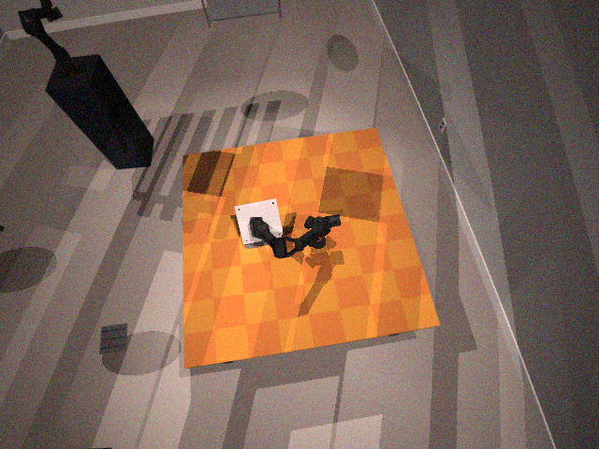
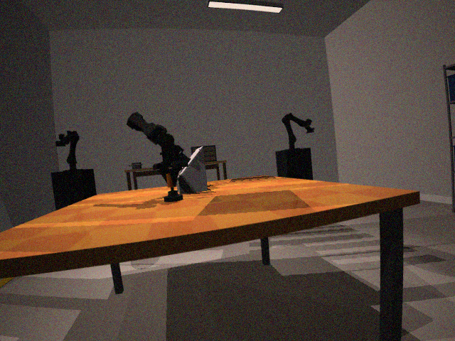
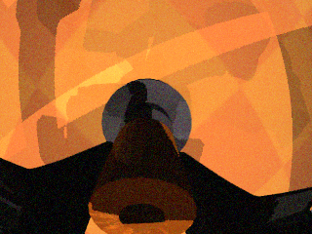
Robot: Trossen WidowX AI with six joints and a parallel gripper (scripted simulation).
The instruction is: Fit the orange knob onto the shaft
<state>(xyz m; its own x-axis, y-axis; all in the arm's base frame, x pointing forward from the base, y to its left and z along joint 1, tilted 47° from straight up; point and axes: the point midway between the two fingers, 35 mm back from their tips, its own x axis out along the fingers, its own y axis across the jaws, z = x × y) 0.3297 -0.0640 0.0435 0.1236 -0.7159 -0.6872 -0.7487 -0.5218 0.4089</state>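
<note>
Right now the orange knob is 20 mm above my gripper tip. From my gripper tip the other things lie so: round dark pedestal (40 mm below).
</note>
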